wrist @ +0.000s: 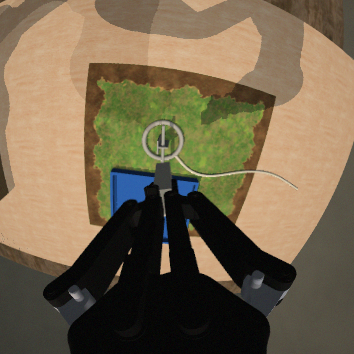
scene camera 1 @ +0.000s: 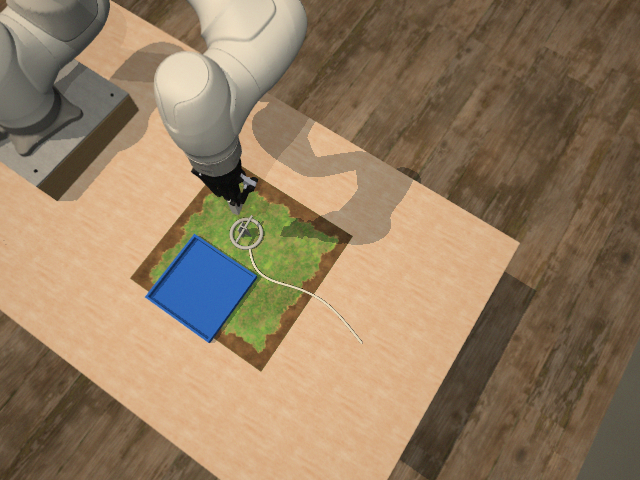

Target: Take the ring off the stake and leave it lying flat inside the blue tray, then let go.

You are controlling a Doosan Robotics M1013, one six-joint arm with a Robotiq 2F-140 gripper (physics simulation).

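Frame: origin at the arm's base, x left, y ahead, z down, level; centimetres.
Seen in the pictures: gripper, fingertip midpoint: point(wrist: 164, 172) point(scene camera 1: 237, 208); arm's base at its link origin: point(scene camera 1: 34, 114).
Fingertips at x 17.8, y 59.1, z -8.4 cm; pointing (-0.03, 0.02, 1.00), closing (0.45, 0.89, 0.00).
Note:
Pixels of each thing's top centre, then the offset from my fingertips to it. "spot": a spot on its surface instead. Level surfaces: height alone.
- grey ring at a spot on its surface: point(wrist: 144, 140) spot: dx -1.6, dy -3.6, dz +16.5 cm
- blue tray at its top centre: point(wrist: 149, 213) point(scene camera 1: 200, 286) dx -17.6, dy +2.3, dz +15.3 cm
- grass-and-soil mat at its surface level: dz +17.4 cm
- wooden table at its surface level: dz +17.4 cm
The grey ring point(scene camera 1: 261, 234) point(wrist: 144, 140) is on the green patch beside the tray, with a thin pale bar across its opening. A small dark piece shows inside the ring, at the stake's place. The stake is hard to tell apart from the bar, and the ring's height is unclear. The blue tray point(scene camera 1: 201, 289) point(wrist: 127, 189) holds no ring; the gripper partly hides it in the wrist view. My gripper point(scene camera 1: 236, 209) point(wrist: 164, 172) is shut, with its tips together and no ring between them. In the scene view the tips show just up and left of the ring.
A thin cream cord point(scene camera 1: 315, 295) point(wrist: 240, 173) runs from beside the ring across the grass-and-soil mat point(scene camera 1: 305, 310) point(wrist: 97, 110) onto the wooden table point(scene camera 1: 361, 392) point(wrist: 40, 130). The robot's base plate point(scene camera 1: 95, 103) is at the upper left of the scene view.

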